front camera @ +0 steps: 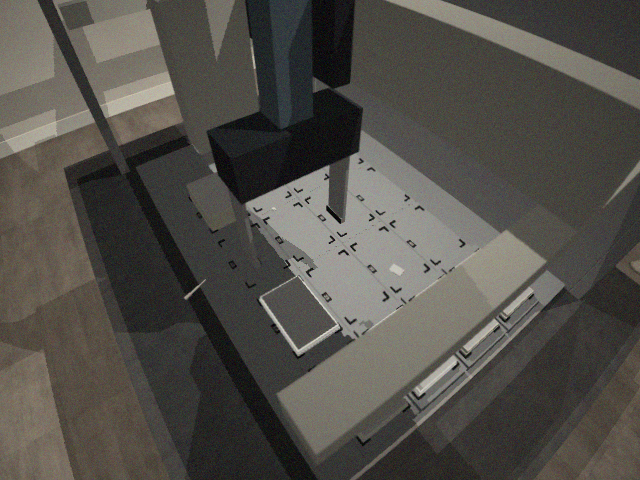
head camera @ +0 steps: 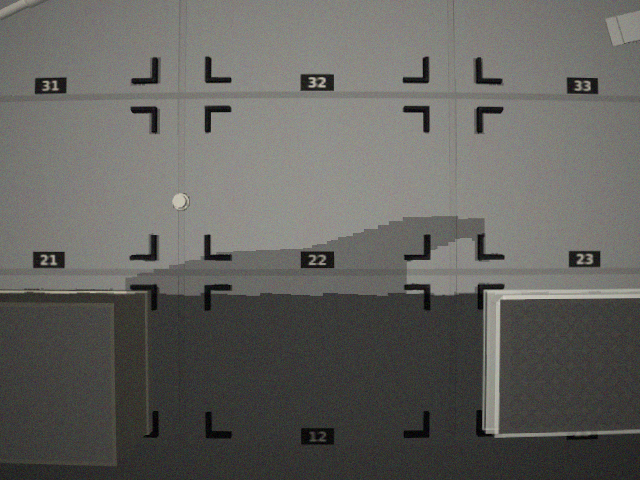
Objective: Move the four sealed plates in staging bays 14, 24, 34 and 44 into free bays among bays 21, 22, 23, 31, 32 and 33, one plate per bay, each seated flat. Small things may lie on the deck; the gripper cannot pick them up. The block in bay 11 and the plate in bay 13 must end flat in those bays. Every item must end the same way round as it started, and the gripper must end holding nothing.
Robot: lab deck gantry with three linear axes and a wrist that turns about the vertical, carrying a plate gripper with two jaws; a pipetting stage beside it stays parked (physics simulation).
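Places are measured from the robot's base along level axes (x ahead, y left, z up), in millimetres.
Pixels of known places: gripper, fingertip midpoint: (front camera: 296, 236); robot's base, link origin: (front camera: 190, 198).
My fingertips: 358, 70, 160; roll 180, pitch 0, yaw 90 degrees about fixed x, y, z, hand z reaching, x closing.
Observation:
Ahead of a thing's pixels: the offset from my fingertips to its top centre, as dx, dy, dz. "*": to the spot under its first point.
My gripper (front camera: 294, 240) is open above the middle bays, its two jaws wide apart with nothing between them. The block {-294, -27, -118} (front camera: 211, 202) (head camera: 56, 384) sits in bay 11. The plate {+34, -27, -146} (front camera: 299, 315) (head camera: 568, 366) sits in bay 13. In the front view, plates show in staging bay 24 {* +258, +75, -132} (front camera: 436, 377), bay 34 {* +256, +182, -131} (front camera: 480, 336) and bay 44 {* +258, +289, -132} (front camera: 518, 303), partly under the long beam. Bay 14 is in deep shadow, with a dim plate edge {* +258, -33, -131} (front camera: 382, 422). No plate shows in the visible parts of bays 21, 22, 23, 31, 32 and 33.
A small round cap {-212, +69, -156} (front camera: 273, 208) (head camera: 180, 201) lies between bays 21 and 22. A white flat piece {+64, +178, -159} (front camera: 396, 269) (head camera: 622, 28) lies in bay 33. A thin stick {-319, +188, -152} (head camera: 20, 6) shows in bay 31. Another stick {-120, -156, -154} (front camera: 195, 289) is at the deck's edge. The beam (front camera: 413, 335) overhangs the staging bays.

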